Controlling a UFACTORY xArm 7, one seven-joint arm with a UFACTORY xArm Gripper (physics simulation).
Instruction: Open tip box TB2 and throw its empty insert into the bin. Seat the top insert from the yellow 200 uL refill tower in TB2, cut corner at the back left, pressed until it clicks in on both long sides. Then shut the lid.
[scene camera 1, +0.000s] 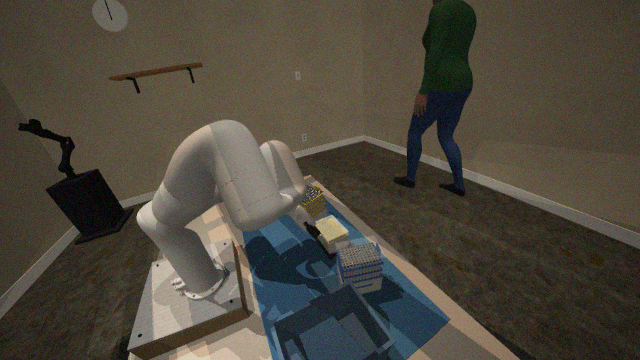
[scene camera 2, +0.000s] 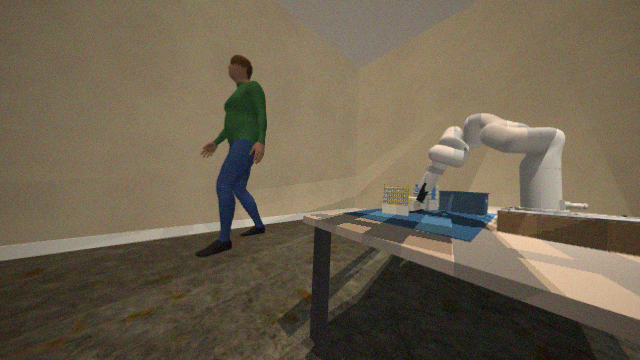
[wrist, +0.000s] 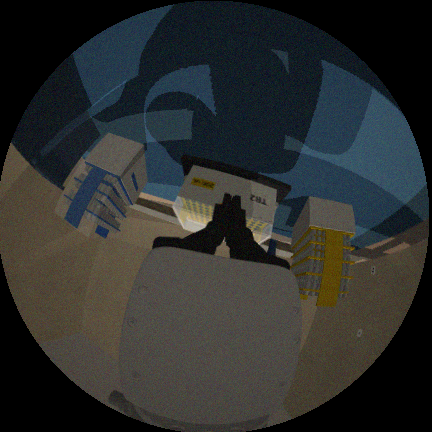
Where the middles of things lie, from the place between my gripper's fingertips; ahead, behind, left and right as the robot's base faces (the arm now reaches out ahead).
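From my hand, the clear lid (wrist: 193, 215) is 6 cm ahead and 1 cm above. As for the dark blue bin (scene camera 1: 342, 316), that one's 34 cm to the right of my hand and 12 cm behind it.
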